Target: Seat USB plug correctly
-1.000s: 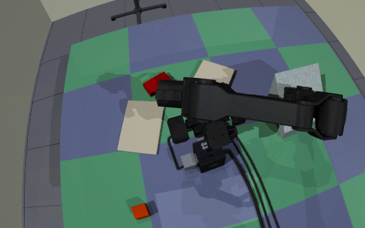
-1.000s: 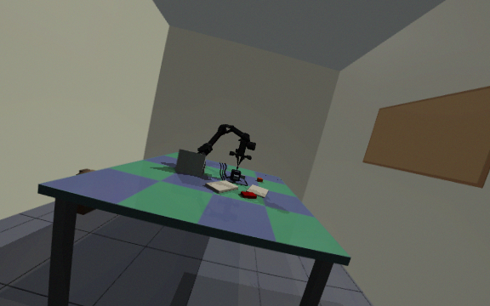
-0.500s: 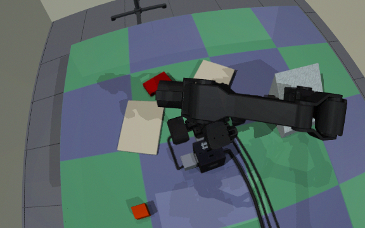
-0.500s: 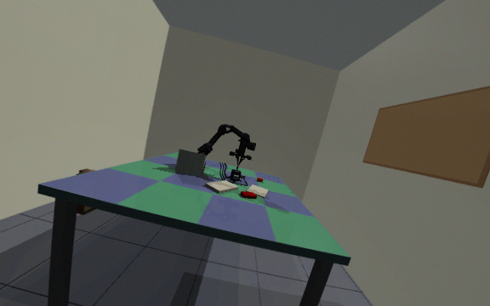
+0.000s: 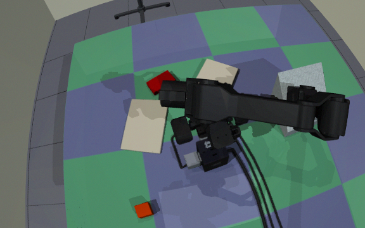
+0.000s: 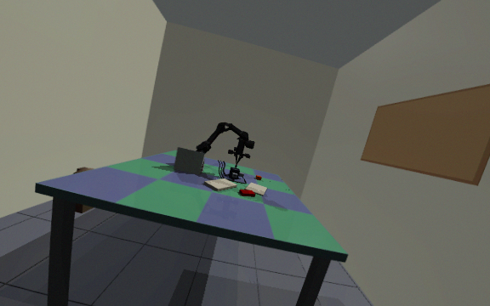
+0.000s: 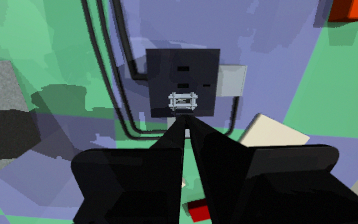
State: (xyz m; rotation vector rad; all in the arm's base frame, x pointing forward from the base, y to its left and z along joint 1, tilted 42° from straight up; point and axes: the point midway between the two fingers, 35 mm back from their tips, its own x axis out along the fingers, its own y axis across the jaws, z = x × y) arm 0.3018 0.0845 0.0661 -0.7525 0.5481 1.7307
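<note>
My gripper tip is now 2 cm above the grey USB plug. Also, from my gripper tip: red block 15 cm ahead, 29 cm to the right, 12 cm below; then orange block 22 cm ahead, 18 cm to the left, 11 cm below; then metal-framed socket 6 cm below.
</note>
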